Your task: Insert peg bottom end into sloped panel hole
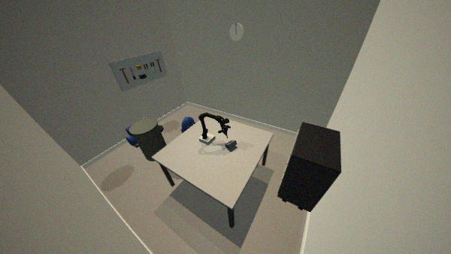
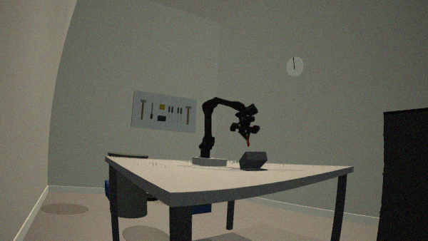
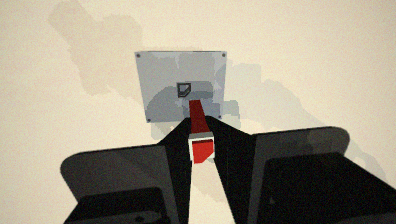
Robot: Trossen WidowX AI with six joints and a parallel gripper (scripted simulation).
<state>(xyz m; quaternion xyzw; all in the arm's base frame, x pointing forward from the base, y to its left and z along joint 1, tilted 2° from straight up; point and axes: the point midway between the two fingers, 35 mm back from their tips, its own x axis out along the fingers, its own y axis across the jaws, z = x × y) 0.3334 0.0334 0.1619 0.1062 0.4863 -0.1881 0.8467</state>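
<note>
The dark sloped panel is 7 cm ahead of my gripper tip, 2 cm to the right of it and 12 cm below it. Round my gripper tip: red peg (1 cm behind, 1 cm above).
</note>
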